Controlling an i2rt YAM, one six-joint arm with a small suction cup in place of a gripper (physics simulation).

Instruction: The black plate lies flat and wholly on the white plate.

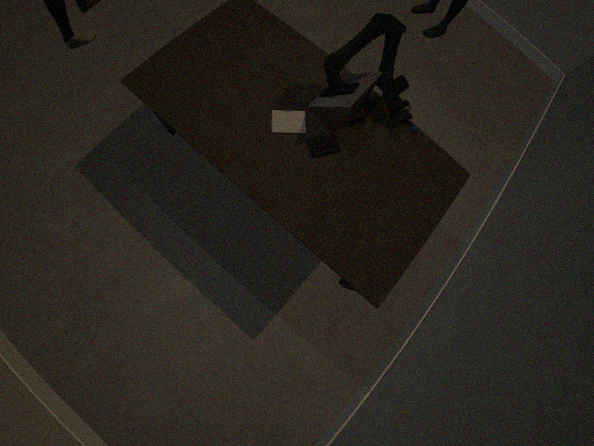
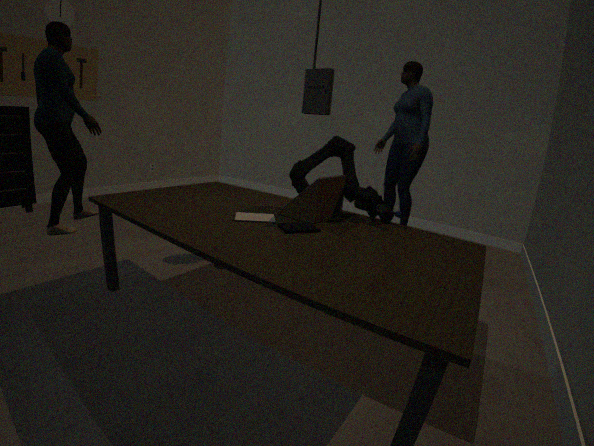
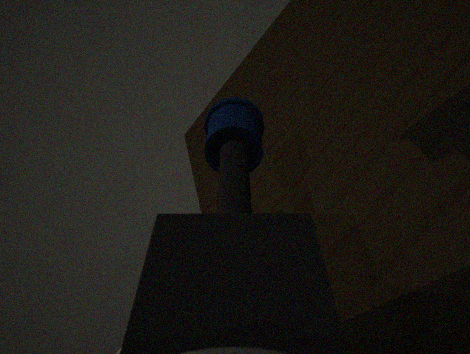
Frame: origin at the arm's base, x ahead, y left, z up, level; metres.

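Seen in the pictures: hand at its tool point: (image 1: 416, 131) (image 2: 401, 215) (image 3: 233, 124); arm's base at its link origin: (image 1: 338, 91) (image 2: 307, 195).
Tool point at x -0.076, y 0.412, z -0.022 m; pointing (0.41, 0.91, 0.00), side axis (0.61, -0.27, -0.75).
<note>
Offsets run from my tool point to a thing's top centre. Level surfaces: height alone.
The scene is very dark. A white plate @(0.310 m ahead, 0.527 m right, 0.055 m down) (image 1: 288, 121) (image 2: 254, 217), thin and rectangular, lies flat on the brown table @(0.061 m down) (image 1: 362, 212) (image 2: 362, 265) (image 3: 339, 140). A black plate @(0.314 m ahead, 0.327 m right, 0.050 m down) (image 1: 323, 145) (image 2: 296, 226) lies flat on the table just beside it, to its right and nearer the table's middle, apart from the white plate. My suction cup (image 1: 414, 128) (image 2: 385, 216) (image 3: 233, 119) is blue and bare. It hangs low over the table near its far edge, well to the right of both plates.
A tilted flat panel (image 1: 348, 90) (image 2: 317, 201) stands by the arm's base, right behind the black plate. A person (image 2: 408, 137) stands behind the table, another (image 2: 80, 146) at the left edge. A sign (image 2: 317, 90) hangs from the ceiling.
</note>
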